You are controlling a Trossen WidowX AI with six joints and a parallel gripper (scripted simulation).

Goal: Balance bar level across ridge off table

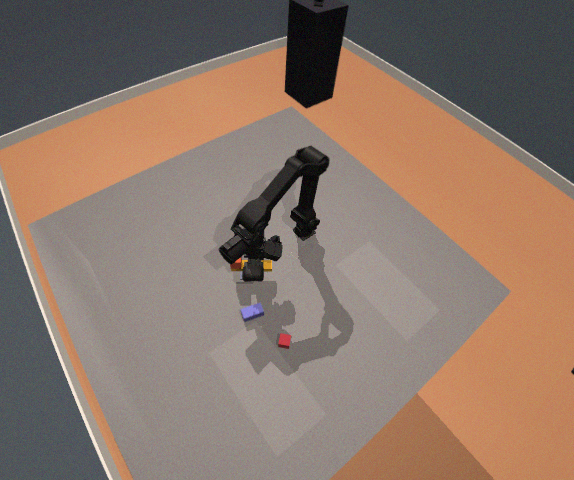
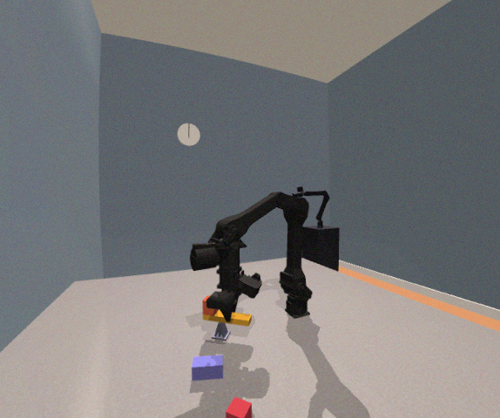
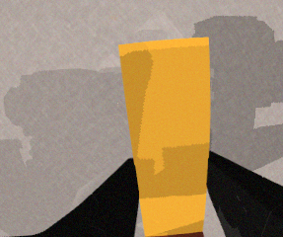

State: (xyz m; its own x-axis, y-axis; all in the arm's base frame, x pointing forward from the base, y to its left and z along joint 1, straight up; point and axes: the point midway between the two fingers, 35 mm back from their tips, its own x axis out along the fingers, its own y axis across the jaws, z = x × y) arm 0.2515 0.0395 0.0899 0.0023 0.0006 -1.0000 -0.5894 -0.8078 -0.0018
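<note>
My gripper tip is now 2 cm to the left of the ridge, 2 cm short of it and 1 cm above it. Round my gripper tip: red cube (25 cm to the left, 6 cm ahead, 4 cm below); then bar (3 cm ahead, 2 cm to the right, 2 cm above); then purple block (12 cm to the left, 9 cm ahead, 4 cm below).
</note>
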